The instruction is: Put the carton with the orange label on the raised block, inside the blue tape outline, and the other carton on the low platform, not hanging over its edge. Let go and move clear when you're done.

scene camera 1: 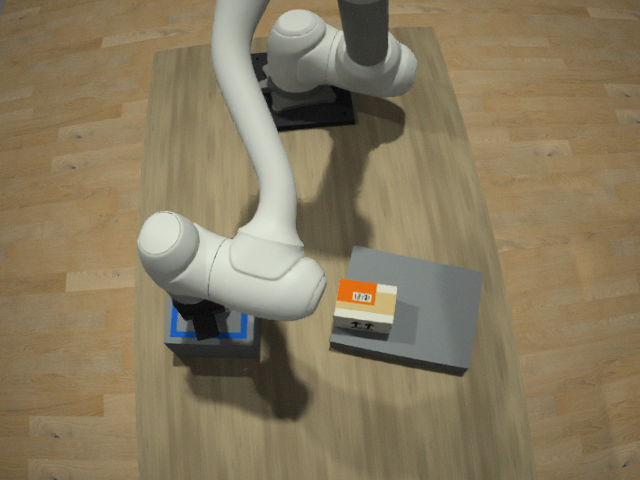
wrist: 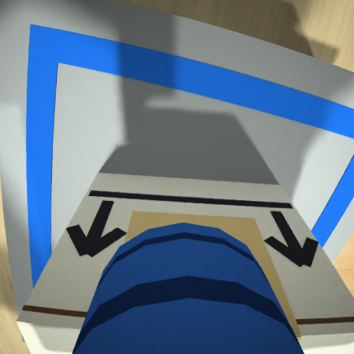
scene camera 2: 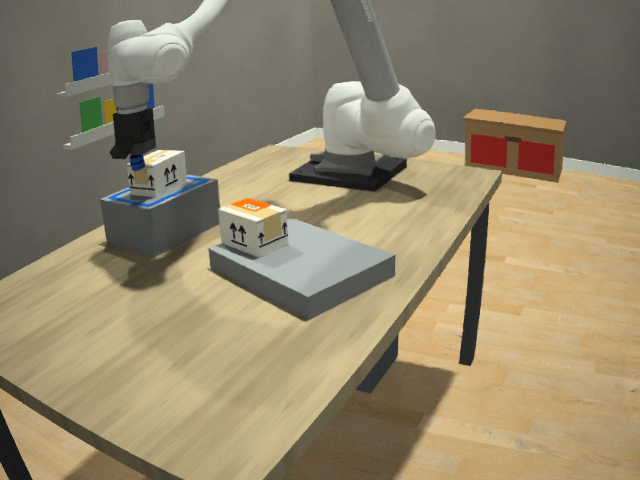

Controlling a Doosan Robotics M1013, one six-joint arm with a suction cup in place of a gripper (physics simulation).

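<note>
The orange-labelled carton [scene camera 1: 366, 308] [scene camera 2: 242, 227] sits upright on the low platform [scene camera 1: 447, 315] [scene camera 2: 341, 260], near its edge facing the raised block. The other carton [scene camera 2: 173, 173] [wrist: 60, 287] stands upright on the raised block [scene camera 1: 214, 350] [scene camera 2: 129, 227] [wrist: 14, 135]. Its visible base edges lie inside the blue tape outline [scene camera 1: 232, 335] [scene camera 2: 170, 195] [wrist: 40, 125]; its rear is hidden. My blue suction cup [scene camera 2: 137, 165] [wrist: 186, 240] points down in front of the arrow-marked end face of this carton, its flank at or close against that face. It holds nothing. The arm hides cup and carton in scene camera 1.
The arm's black base plate [scene camera 1: 315, 119] [scene camera 2: 336, 178] stands at the back of the wooden table [scene camera 1: 330, 428] [scene camera 2: 155, 341]. The low platform stands beside the raised block with a gap between them. Wall shelves and a red-fronted cabinet [scene camera 2: 511, 121] are beyond the table.
</note>
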